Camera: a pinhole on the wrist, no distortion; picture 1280 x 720 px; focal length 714.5 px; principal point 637.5 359.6 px. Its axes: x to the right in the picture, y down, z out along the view. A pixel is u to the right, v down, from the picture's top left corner.
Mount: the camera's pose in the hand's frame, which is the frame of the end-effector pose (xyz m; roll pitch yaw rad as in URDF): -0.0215 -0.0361 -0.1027 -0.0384 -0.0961 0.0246
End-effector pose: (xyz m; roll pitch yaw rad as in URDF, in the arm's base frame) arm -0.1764 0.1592 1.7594 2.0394 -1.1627 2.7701
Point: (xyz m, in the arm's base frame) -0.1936 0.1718 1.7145
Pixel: 640.8 367.1
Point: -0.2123 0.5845 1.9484
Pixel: 1126.9 510.2
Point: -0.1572 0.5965 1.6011
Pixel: 621.5 399.9
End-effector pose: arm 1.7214 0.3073 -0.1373 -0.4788 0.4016 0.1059
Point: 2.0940 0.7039 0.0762
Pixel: 1121.0 561.4
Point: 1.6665 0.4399 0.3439
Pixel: 444.3 289.5
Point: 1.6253 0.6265 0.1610
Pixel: 492.7 642.5
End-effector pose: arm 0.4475 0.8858 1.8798 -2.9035 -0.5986 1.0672
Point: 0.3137 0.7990 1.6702
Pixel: 43.5 302.1
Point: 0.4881 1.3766 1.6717
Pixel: 1076.8 243.4
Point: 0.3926 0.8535 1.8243
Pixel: 403.3 383.9
